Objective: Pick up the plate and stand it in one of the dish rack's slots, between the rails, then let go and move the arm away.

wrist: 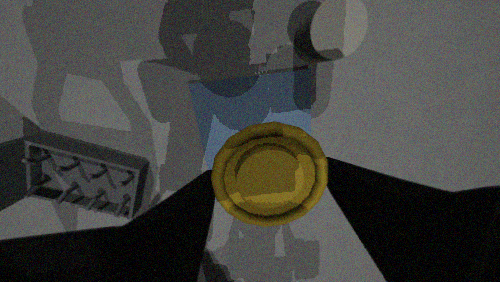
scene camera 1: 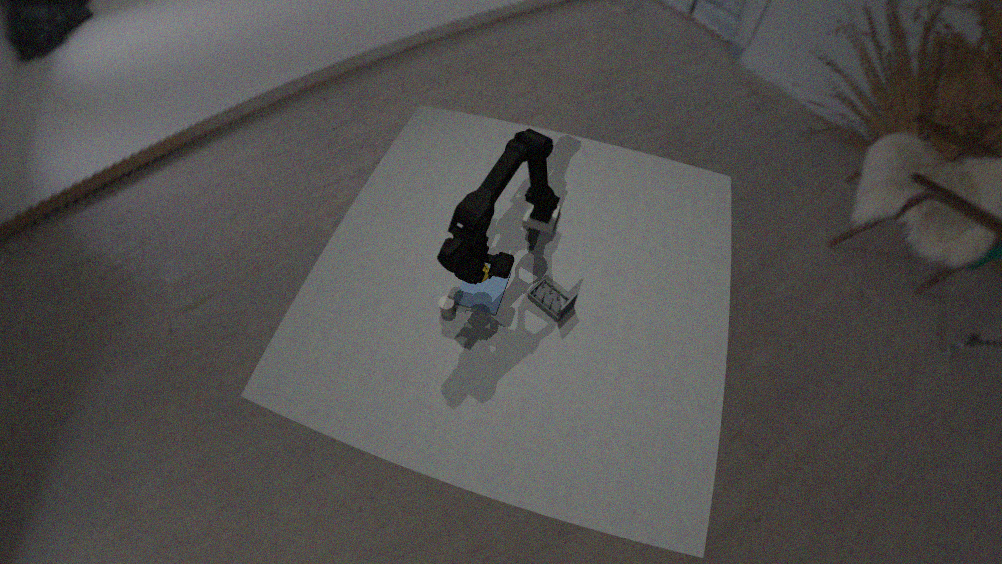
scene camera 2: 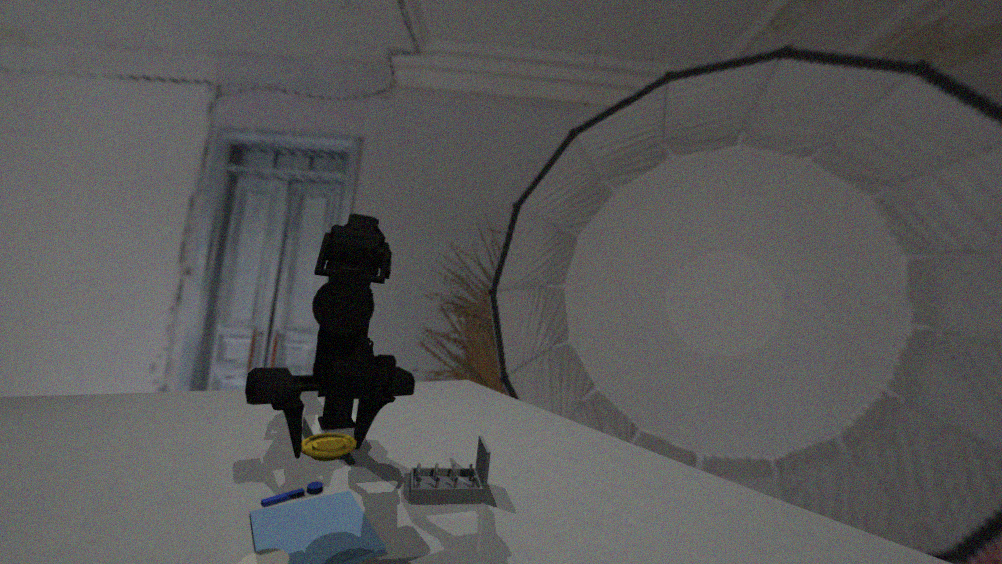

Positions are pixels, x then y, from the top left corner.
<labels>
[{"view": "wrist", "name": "gripper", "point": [267, 170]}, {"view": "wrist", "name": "yellow plate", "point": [267, 174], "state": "held by the gripper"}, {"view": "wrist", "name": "light blue mat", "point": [222, 108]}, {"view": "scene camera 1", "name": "gripper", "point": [478, 274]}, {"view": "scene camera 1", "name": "light blue mat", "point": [486, 296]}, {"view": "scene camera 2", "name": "gripper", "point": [327, 452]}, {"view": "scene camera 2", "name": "yellow plate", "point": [326, 446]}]
</labels>
